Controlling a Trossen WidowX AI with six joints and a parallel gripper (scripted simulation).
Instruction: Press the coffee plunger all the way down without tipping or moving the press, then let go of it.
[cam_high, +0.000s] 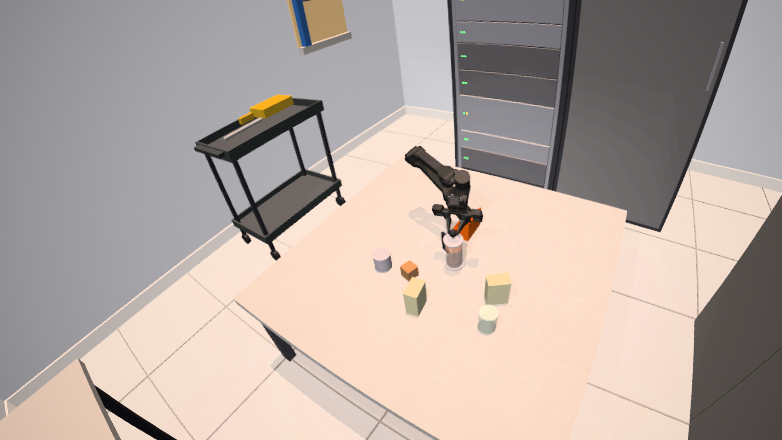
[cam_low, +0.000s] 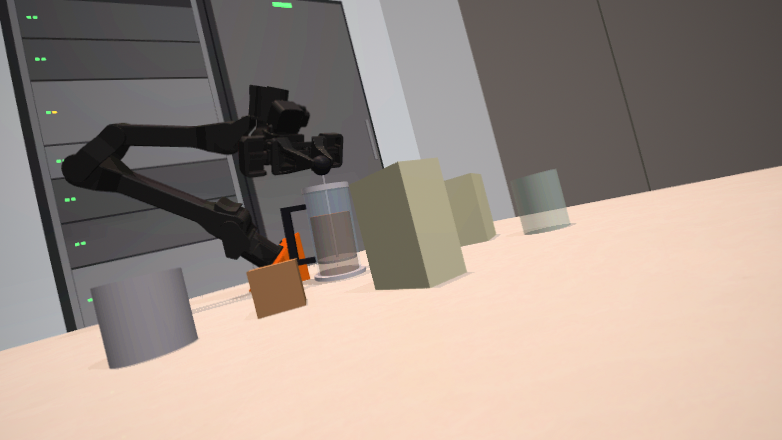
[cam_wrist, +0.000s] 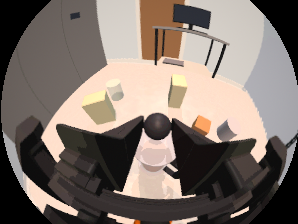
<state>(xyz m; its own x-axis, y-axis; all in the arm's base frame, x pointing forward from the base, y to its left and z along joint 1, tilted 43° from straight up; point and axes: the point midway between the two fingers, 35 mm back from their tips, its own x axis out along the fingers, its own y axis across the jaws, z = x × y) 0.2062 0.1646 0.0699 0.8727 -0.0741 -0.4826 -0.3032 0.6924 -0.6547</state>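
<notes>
My gripper tip is 2 cm past the coffee press, 2 cm to the left of it and 9 cm above it. The rest, counted from my gripper tip: small brown cube: 12 cm ahead, 12 cm to the right, 16 cm below; then grey cylinder: 15 cm ahead, 24 cm to the right, 15 cm below.
</notes>
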